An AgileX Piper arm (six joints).
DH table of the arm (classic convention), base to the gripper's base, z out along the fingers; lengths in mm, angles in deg. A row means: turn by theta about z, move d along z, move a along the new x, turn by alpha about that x. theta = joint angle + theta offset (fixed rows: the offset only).
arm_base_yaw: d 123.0; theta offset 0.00; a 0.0; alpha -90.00
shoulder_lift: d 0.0; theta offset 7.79; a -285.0; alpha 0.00
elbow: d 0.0; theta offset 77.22; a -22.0; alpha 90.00
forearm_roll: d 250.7; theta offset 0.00; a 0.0; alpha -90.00
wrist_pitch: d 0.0; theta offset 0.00; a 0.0; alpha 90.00
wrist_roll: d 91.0; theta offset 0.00; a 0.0; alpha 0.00
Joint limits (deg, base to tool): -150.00..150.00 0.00..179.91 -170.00..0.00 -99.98..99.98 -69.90..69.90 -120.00..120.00
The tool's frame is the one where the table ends.
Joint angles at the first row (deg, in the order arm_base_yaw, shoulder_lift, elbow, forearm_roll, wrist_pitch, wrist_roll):
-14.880 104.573 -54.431 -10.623 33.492 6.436
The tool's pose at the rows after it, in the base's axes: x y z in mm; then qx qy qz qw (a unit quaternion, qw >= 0):
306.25 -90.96 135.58 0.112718 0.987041 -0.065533 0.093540
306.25 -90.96 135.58 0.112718 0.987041 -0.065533 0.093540
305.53 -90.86 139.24 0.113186 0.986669 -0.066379 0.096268
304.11 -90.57 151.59 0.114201 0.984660 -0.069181 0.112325
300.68 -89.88 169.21 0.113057 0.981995 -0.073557 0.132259
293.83 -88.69 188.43 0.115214 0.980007 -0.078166 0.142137
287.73 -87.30 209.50 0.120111 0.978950 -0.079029 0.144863
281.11 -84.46 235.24 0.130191 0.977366 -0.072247 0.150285
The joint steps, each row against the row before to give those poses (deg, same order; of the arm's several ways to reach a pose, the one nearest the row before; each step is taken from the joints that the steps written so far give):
-0.001 0.026 -0.001 0.000 0.021 -0.002
0.000 0.000 0.000 0.000 0.000 0.000
0.000 -0.677 0.001 0.000 0.354 0.000
0.001 -2.248 0.000 0.000 0.370 0.001
0.000 -3.262 0.000 0.000 0.897 -0.334
0.001 -3.647 -0.142 -0.001 2.593 -0.132
-0.001 -3.299 -1.286 0.702 4.238 -0.489
-0.001 -3.567 -2.194 1.790 5.183 -0.594

